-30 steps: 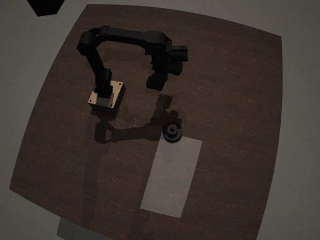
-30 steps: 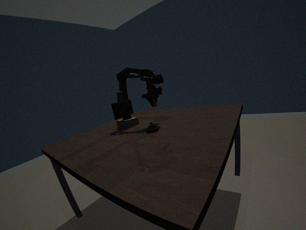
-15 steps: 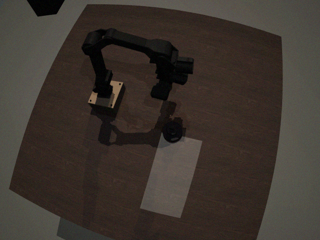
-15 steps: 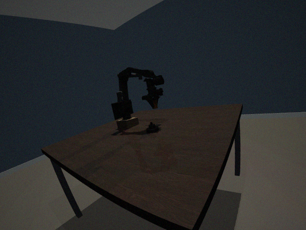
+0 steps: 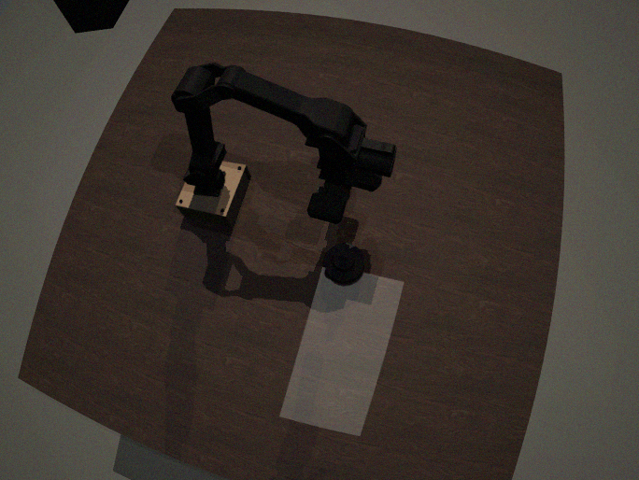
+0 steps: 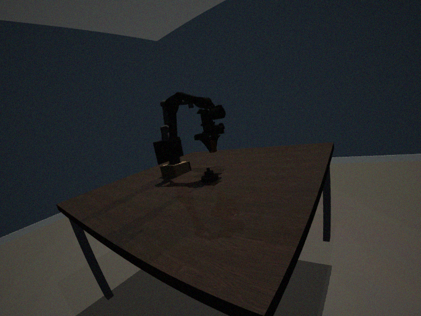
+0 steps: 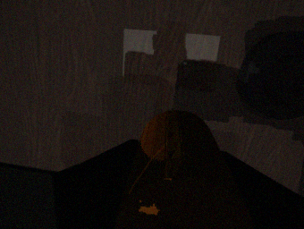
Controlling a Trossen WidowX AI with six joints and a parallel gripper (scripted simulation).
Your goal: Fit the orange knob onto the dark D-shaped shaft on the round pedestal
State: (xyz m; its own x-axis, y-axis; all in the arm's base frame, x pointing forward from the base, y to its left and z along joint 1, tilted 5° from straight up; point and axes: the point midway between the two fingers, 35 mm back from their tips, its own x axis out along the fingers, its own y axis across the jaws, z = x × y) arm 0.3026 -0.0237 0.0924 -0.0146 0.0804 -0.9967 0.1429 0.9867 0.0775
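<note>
My gripper tip is now 2 cm short of the round pedestal, 11 cm to the left of it and 9 cm above it. Also, from my gripper tip: orange knob (2 cm above).
</note>
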